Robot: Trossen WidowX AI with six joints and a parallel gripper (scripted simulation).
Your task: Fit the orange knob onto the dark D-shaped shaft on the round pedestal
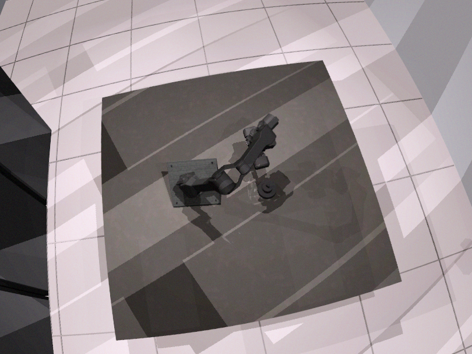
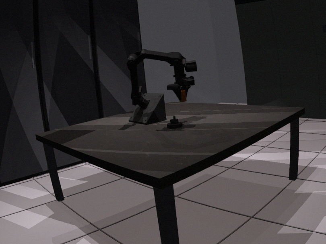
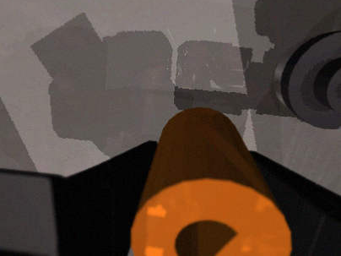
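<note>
Right now the pedestal is 3 cm ahead of my gripper tip, 12 cm to the right of it and 10 cm below it. The rest, counted from my gripper tip: orange knob: 2 cm above.
</note>
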